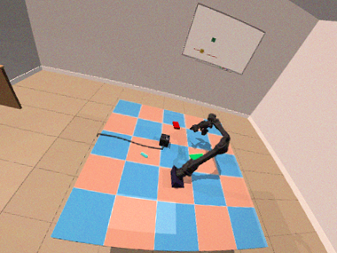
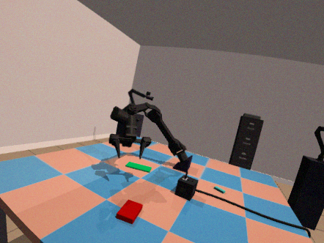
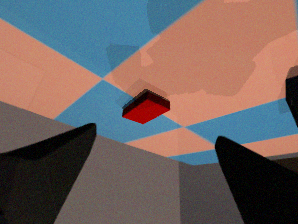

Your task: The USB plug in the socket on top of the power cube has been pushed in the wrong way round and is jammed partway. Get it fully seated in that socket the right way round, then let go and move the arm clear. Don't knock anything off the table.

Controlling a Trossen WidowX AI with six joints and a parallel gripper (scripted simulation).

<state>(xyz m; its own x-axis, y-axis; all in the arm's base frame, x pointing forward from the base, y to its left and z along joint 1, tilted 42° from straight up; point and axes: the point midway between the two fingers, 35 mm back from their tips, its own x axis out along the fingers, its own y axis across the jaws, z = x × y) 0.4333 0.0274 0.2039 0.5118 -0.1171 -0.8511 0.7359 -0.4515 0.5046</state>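
Now: gripper tip 210 mm to the right of the USB plug, 160 mm past it and 40 mm above it. Also, from my gripper tip: USB socket: 210 mm to the left, 160 mm behind, 70 mm below; flat green piece: 230 mm behind, 130 mm below, 90 mm to the right; red block: 130 mm to the left, 130 mm below, 130 mm ahead.
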